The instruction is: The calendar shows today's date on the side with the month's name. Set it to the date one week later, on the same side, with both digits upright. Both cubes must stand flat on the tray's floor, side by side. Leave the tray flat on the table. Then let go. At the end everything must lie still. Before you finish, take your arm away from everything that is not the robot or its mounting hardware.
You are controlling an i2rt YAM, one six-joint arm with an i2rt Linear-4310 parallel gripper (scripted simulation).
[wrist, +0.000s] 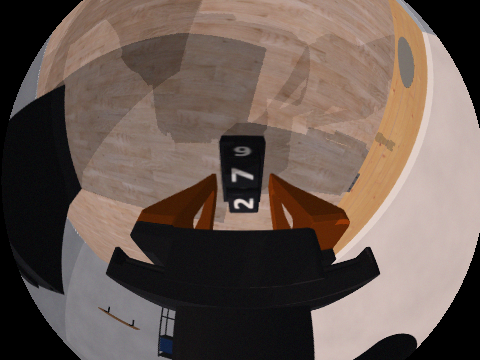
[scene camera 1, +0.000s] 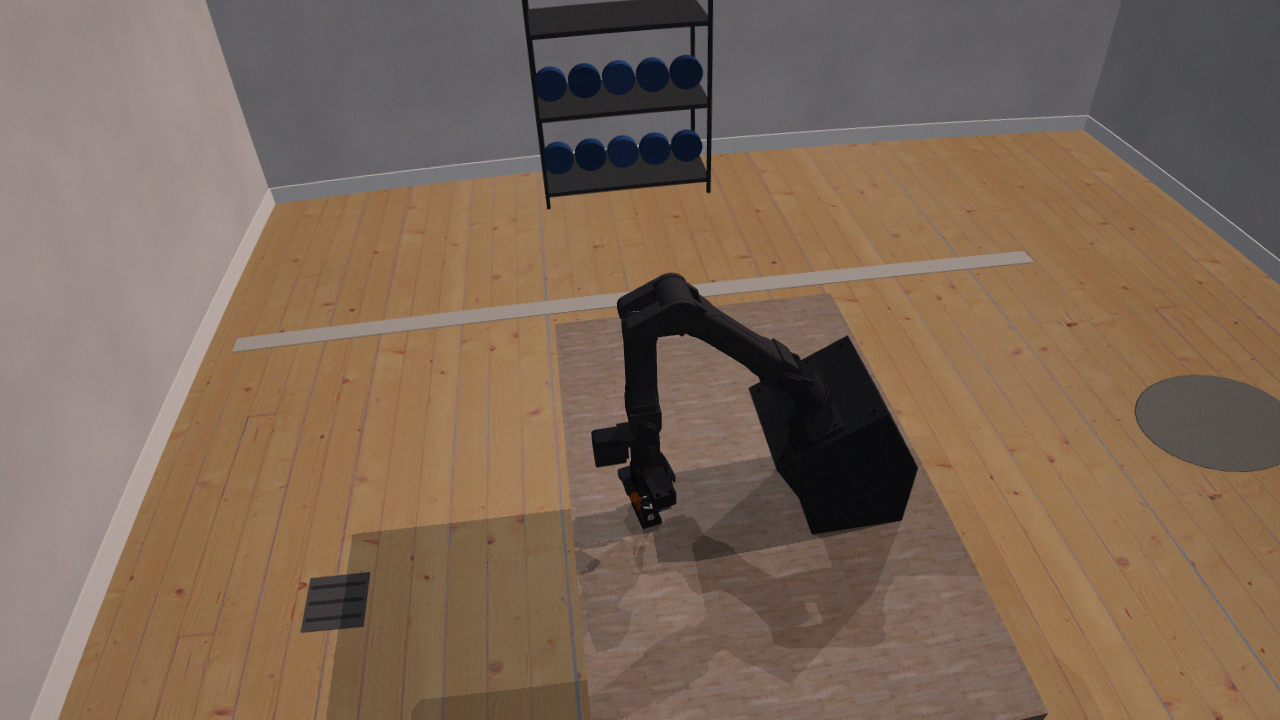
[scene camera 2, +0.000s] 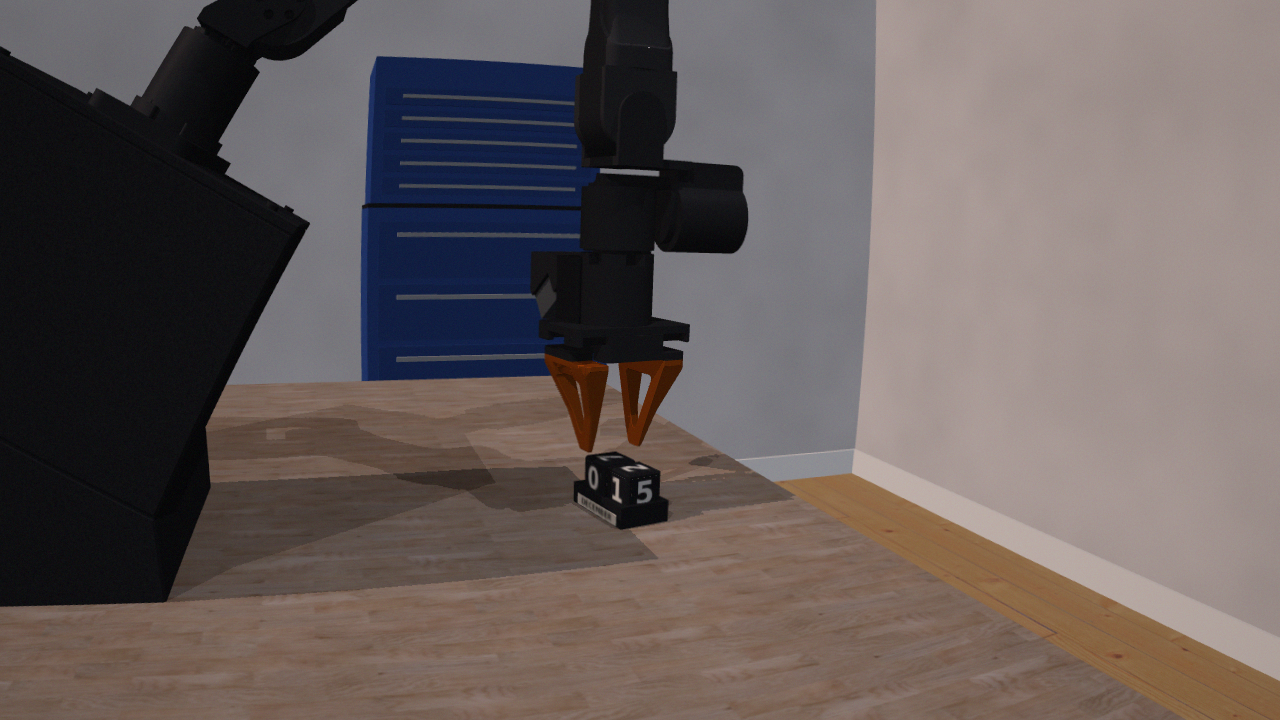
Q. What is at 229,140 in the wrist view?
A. A black tray.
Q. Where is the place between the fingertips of my gripper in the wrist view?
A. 242,180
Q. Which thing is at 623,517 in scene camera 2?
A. A black tray.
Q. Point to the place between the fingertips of my gripper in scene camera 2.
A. At 610,447
